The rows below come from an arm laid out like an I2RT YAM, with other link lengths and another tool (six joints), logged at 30 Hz.
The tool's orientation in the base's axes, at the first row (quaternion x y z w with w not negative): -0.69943, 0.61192, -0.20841, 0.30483
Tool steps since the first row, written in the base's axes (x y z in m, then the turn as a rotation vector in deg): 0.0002, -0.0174, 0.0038, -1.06, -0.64, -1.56; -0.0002, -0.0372, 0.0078, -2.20, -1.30, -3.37; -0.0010, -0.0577, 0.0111, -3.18, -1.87, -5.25; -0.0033, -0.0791, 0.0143, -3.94, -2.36, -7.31; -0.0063, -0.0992, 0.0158, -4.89, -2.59, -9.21; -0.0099, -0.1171, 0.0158, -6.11, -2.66, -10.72; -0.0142, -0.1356, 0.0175, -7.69, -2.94, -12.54; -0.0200, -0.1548, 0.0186, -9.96, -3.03, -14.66; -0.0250, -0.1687, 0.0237, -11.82, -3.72, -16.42; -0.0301, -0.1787, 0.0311, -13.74, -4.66, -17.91
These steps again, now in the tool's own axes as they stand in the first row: 0.0168, -0.0016, -0.0056, 0.58, 1.88, 0.32; 0.0359, -0.0027, -0.0122, 1.19, 3.99, 0.77; 0.0557, -0.0031, -0.0186, 1.74, 6.02, 1.38; 0.0761, -0.0022, -0.0261, 2.27, 8.01, 2.29; 0.0952, 0.0003, -0.0327, 2.49, 10.01, 3.00; 0.1122, 0.0041, -0.0381, 2.49, 11.93, 3.28; 0.1295, 0.0073, -0.0454, 2.65, 14.34, 3.51; 0.1474, 0.0120, -0.0533, 2.54, 17.45, 3.52; 0.1598, 0.0131, -0.0628, 3.05, 20.05, 3.45; 0.1682, 0.0124, -0.0732, 3.78, 22.52, 3.10
